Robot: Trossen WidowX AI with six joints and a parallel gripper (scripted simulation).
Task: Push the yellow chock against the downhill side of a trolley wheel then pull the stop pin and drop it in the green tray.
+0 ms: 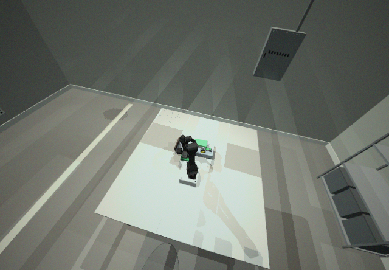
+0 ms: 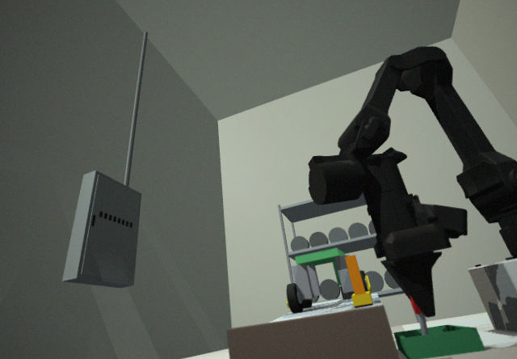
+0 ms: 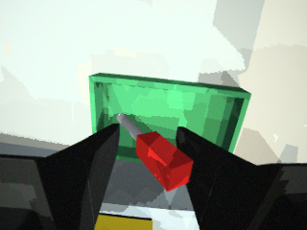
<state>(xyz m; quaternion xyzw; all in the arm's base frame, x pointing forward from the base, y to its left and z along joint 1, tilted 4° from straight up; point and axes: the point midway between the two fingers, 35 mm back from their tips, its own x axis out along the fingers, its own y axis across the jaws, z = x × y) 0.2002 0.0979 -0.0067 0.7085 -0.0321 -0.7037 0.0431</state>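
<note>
The green tray is 10 mm ahead of my gripper tip, 10 mm to the left of it and 50 mm below it. From my gripper tip the other things lie so: yellow chock 70 mm ahead, 20 mm to the right, 40 mm above; then red-headed stop pin 10 mm ahead; then grey ramp 120 mm ahead, 100 mm to the right, 10 mm above.
</note>
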